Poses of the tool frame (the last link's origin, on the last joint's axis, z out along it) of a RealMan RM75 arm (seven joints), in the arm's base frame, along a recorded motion.
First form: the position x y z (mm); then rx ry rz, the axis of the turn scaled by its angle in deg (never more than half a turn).
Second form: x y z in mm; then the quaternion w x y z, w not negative. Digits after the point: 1 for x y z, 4 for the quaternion.
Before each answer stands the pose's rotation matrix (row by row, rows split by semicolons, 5 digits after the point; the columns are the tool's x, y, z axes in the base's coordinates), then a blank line. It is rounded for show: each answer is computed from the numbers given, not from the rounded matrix.
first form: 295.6 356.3 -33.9 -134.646 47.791 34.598
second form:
0.70382 -0.67567 -0.21933; -0.41934 -0.64439 0.63946; -0.57340 -0.35809 -0.73687

295.6 356.3 -33.9 0.2840 -0.8782 0.3117 0.2257
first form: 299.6 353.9 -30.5 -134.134 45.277 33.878
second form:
0.72462 -0.65460 -0.21545; -0.39141 -0.64824 0.65313; -0.56721 -0.38894 -0.72595

299.6 353.9 -30.5 0.2960 -0.8802 0.2971 0.2223
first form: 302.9 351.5 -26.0 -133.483 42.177 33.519
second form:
0.74668 -0.62843 -0.21806; -0.35433 -0.65319 0.66918; -0.56296 -0.42240 -0.71039

302.9 351.5 -26.0 0.3095 -0.8818 0.2786 0.2214
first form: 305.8 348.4 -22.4 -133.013 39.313 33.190
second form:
0.76644 -0.60267 -0.22215; -0.32008 -0.65823 0.68138; -0.55688 -0.45113 -0.69740

305.8 348.4 -22.4 0.3205 -0.8835 0.2611 0.2204
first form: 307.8 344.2 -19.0 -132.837 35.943 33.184
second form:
0.78704 -0.57063 -0.23441; -0.27914 -0.66828 0.68956; -0.55013 -0.47727 -0.68525

307.8 344.2 -19.0 0.3292 -0.8861 0.2398 0.2214
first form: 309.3 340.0 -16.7 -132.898 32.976 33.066
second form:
0.80485 -0.54033 -0.24549; -0.24401 -0.67834 0.69305; -0.54099 -0.49790 -0.67781

309.3 340.0 -16.7 0.3349 -0.8890 0.2206 0.2212
